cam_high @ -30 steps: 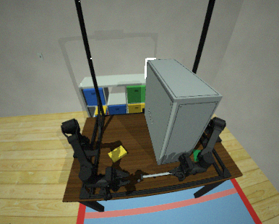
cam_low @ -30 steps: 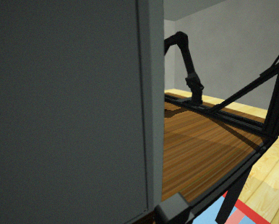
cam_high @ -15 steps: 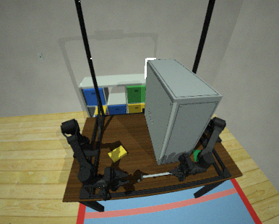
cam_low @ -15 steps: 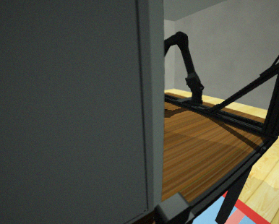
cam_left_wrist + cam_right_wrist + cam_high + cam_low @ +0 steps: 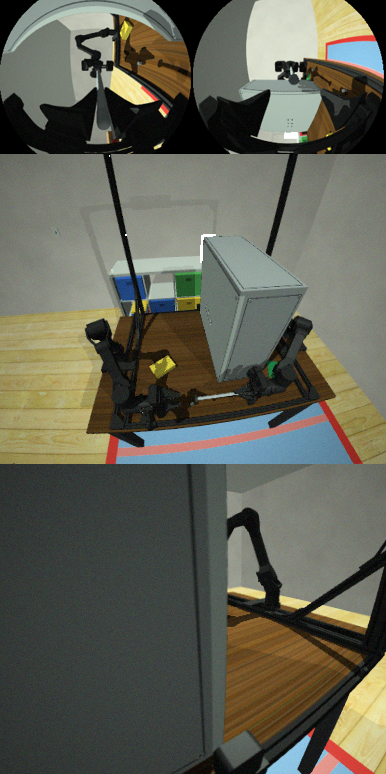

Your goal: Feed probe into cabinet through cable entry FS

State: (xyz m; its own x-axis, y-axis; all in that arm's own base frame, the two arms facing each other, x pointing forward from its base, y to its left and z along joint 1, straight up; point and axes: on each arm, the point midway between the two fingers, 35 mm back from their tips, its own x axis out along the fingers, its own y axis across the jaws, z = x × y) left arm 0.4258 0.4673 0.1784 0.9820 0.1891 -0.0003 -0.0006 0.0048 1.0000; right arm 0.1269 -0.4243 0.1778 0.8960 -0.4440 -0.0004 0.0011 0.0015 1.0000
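Now: the probe 19 cm to the left of my right hand and 1 cm ahead of it.
The probe lies 8 cm to the right of my left hand.
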